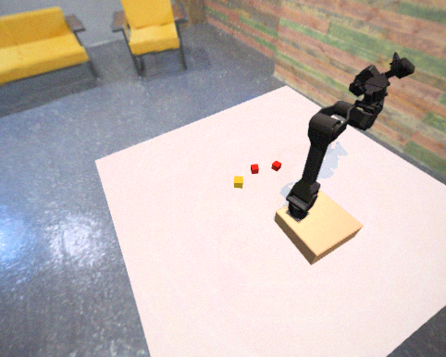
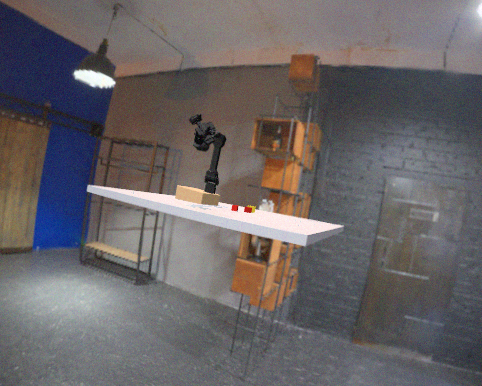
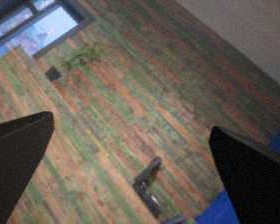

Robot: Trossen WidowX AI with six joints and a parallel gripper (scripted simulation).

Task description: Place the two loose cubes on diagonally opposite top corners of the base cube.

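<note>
Right now the red cube is 430 mm below my gripper tip, 330 mm to the left of it and 130 mm ahead of it. The rest, counted from my gripper tip: yellow base cube: 530 mm to the left, 430 mm below, 180 mm ahead.
</note>
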